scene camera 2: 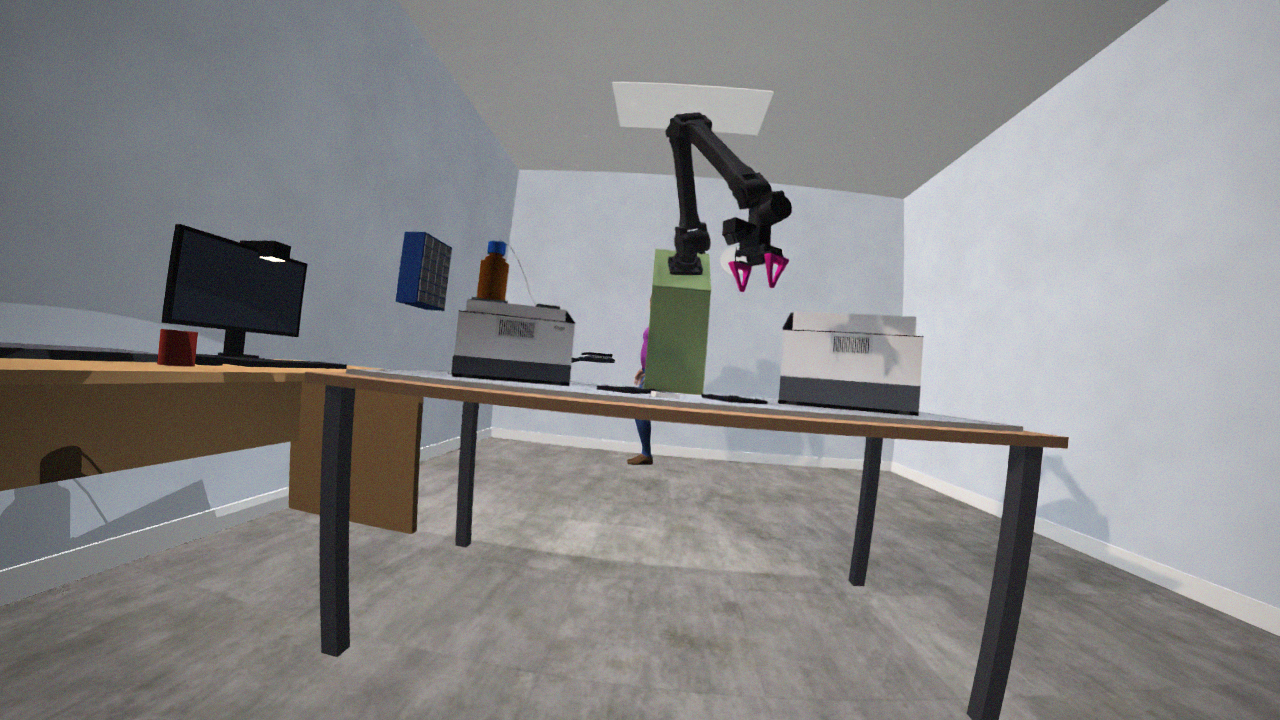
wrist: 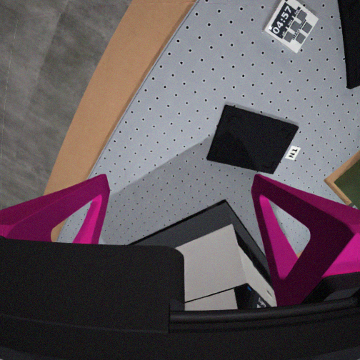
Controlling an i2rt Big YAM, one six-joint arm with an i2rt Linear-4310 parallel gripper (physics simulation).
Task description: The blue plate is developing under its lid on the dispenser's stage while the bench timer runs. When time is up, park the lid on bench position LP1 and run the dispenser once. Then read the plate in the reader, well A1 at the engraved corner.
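Places are measured from the arm's base along level axes (x back, y right, z up), in centimetres.
Pixels of known places: gripper, between the fingertips: (scene camera 2: 756, 289); arm's base, origin of its link: (scene camera 2: 684, 267).
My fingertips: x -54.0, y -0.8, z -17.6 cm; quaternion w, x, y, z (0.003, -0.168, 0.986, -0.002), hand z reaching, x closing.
Observation:
For each thing: its top centre in the pictures, then the offset to it from my fingertips. "spot": a spot on its surface instead.
- grey instrument, centre of its top: (scene camera 2: 847, 322) dx +21.5, dy -46.5, dz -0.3 cm
- dispenser, a spot on its surface: (scene camera 2: 512, 344) spot: dx +33.8, dy +57.8, dz -17.6 cm
- amber bottle, a spot on its surface: (scene camera 2: 492, 279) spot: dx +36.1, dy +65.8, dz +1.1 cm
- dark flat stage, a spot on its surface: (scene camera 2: 592, 357) spot: dx +46.9, dy +32.6, dz -18.9 cm
My gripper (scene camera 2: 756, 288) (wrist: 180, 182) is open and empty, high above the bench, left of and above the right-hand white and grey instrument (scene camera 2: 850, 367) (wrist: 215, 260) in the scene view. The dispenser (scene camera 2: 512, 344), with an amber bottle (scene camera 2: 492, 279) on top, stands at the bench's left. A dark flat stage (scene camera 2: 592, 357) juts from its right side; the blue plate and its lid cannot be made out there. The bench timer (wrist: 295, 25) reads 04:57 in the wrist view. A black square pad (wrist: 252, 139) lies beside the label N1 (wrist: 293, 153). No LP1 mark is readable.
The arm stands on a green pedestal (scene camera 2: 677, 340) behind the bench (scene camera 2: 805, 428). Dark flat pads (scene camera 2: 623, 388) (scene camera 2: 733, 397) lie on the bench. A monitor (scene camera 2: 234, 282) and red cup (scene camera 2: 177, 347) stand on the side desk. A black object (wrist: 351, 45) enters at the wrist view's upper right.

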